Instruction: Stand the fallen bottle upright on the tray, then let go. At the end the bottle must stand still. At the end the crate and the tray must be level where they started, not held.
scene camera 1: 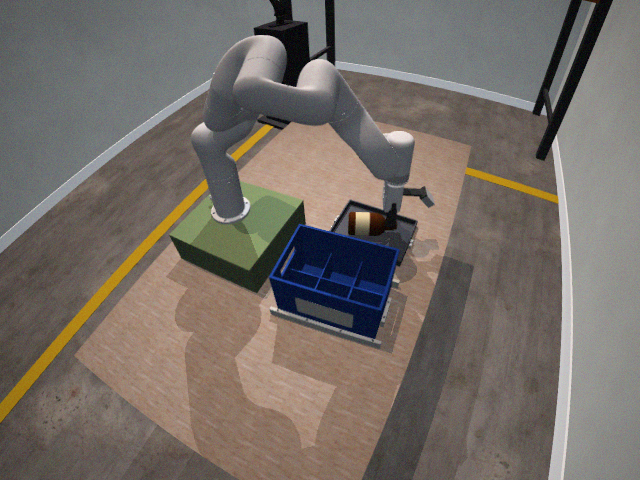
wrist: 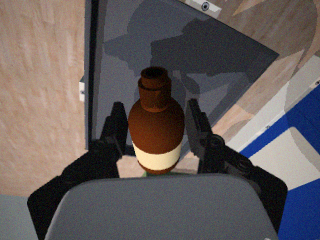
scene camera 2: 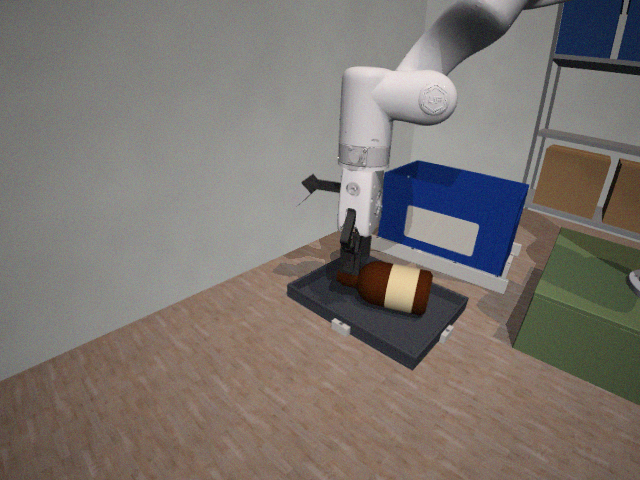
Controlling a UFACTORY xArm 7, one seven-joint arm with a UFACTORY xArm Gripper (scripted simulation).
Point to a dark grey tray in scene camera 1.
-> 399,238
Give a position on a dark grey tray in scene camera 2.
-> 404,333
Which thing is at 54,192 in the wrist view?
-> My gripper.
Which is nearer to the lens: the brown bottle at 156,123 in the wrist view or the dark grey tray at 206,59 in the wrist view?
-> The brown bottle.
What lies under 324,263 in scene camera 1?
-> A blue crate.
